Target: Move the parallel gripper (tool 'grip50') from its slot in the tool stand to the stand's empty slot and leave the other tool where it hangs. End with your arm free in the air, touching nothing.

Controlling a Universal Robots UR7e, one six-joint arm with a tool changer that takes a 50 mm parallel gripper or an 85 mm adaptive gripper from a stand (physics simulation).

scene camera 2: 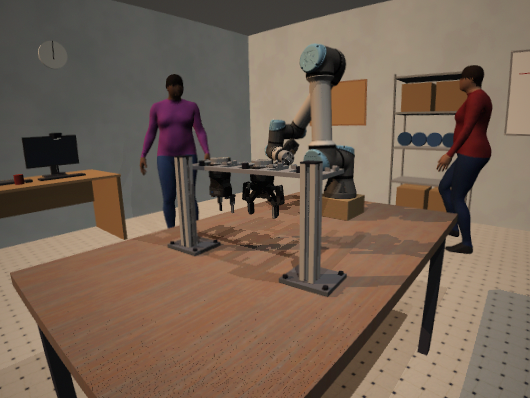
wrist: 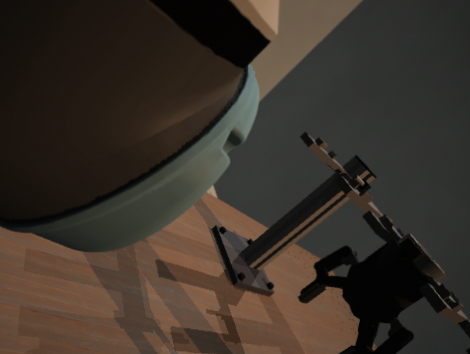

Note:
I see an adaptive gripper (scene camera 2: 262,186), a parallel gripper (scene camera 2: 220,186) and a tool stand (scene camera 2: 308,275).
The wrist view misses the parallel gripper: it is out of frame.

